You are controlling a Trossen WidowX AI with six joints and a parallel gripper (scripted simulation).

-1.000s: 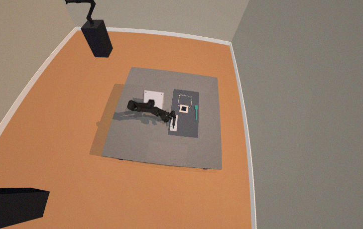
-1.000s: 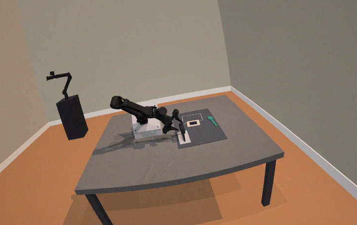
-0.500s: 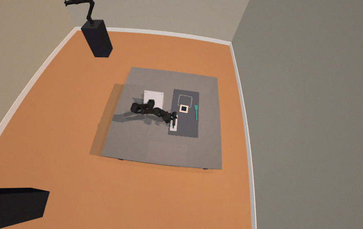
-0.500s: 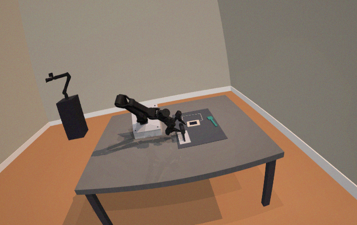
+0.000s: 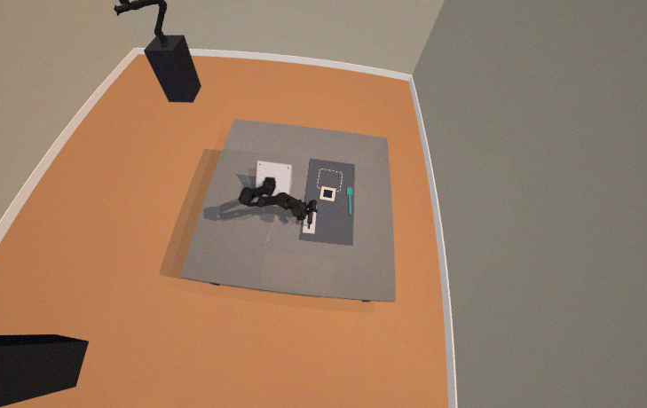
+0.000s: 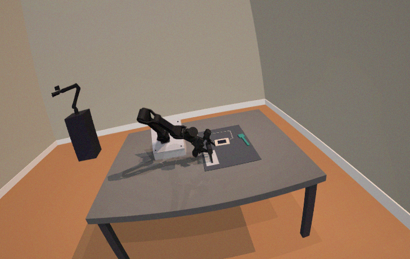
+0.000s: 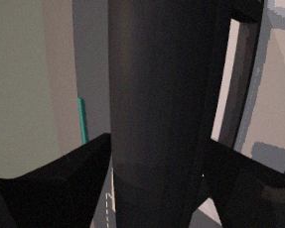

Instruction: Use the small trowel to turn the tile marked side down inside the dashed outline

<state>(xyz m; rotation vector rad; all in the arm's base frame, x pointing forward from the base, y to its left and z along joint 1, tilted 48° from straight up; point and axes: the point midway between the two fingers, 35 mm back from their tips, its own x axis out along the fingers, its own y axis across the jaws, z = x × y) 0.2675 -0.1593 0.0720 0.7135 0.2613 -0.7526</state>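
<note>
Now: gripper tip 100 mm short of the dark mat, 140 mm to the right of it and 70 mm above it. Round my gripper tip: trowel 20 mm behind, 10 mm below; tile 90 mm ahead, 170 mm to the left, 40 mm below.
</note>
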